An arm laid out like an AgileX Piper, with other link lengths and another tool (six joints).
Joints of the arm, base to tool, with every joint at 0 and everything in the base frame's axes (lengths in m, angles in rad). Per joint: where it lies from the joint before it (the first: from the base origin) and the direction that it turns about. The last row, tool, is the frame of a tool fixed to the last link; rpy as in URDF.
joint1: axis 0 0 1 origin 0 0 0.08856
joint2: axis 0 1 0 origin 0 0 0
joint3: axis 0 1 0 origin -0.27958 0 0.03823
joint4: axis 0.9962 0 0.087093 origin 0.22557 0 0.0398
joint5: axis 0 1 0 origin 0 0 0
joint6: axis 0.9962 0 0.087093 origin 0.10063 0 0.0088
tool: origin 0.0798 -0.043 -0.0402 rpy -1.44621 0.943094 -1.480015
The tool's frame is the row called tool.
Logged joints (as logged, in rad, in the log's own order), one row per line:
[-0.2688, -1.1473, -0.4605, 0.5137, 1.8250, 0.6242]
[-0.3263, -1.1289, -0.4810, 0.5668, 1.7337, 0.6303]
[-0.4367, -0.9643, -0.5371, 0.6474, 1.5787, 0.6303]
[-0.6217, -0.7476, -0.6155, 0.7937, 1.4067, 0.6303]
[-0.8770, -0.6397, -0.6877, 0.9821, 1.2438, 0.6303]
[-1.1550, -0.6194, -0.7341, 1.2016, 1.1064, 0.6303]
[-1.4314, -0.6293, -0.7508, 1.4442, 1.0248, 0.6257]
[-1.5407, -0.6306, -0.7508, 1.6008, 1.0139, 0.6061]
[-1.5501, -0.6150, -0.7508, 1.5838, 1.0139, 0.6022]
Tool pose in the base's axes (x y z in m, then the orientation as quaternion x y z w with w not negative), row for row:
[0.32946, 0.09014, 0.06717, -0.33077, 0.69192, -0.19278, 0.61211]
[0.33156, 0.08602, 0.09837, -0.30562, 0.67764, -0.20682, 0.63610]
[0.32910, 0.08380, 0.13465, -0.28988, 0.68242, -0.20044, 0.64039]
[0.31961, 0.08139, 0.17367, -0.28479, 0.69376, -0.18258, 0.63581]
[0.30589, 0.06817, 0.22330, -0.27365, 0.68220, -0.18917, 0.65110]
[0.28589, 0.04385, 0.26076, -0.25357, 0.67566, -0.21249, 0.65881]
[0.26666, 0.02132, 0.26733, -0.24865, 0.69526, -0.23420, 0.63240]
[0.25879, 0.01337, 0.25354, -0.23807, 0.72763, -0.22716, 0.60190]
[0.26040, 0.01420, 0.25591, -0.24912, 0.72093, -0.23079, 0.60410]
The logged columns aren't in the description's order. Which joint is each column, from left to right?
Columns, left to right: joint6, joint5, joint3, joint4, joint2, joint1.
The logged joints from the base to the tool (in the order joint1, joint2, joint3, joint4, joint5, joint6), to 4 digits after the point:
[0.6242, 1.8250, -0.4605, 0.5137, -1.1473, -0.2688]
[0.6303, 1.7337, -0.4810, 0.5668, -1.1289, -0.3263]
[0.6303, 1.5787, -0.5371, 0.6474, -0.9643, -0.4367]
[0.6303, 1.4067, -0.6155, 0.7937, -0.7476, -0.6217]
[0.6303, 1.2438, -0.6877, 0.9821, -0.6397, -0.8770]
[0.6303, 1.1064, -0.7341, 1.2016, -0.6194, -1.1550]
[0.6257, 1.0248, -0.7508, 1.4442, -0.6293, -1.4314]
[0.6061, 1.0139, -0.7508, 1.6008, -0.6306, -1.5407]
[0.6022, 1.0139, -0.7508, 1.5838, -0.6150, -1.5501]

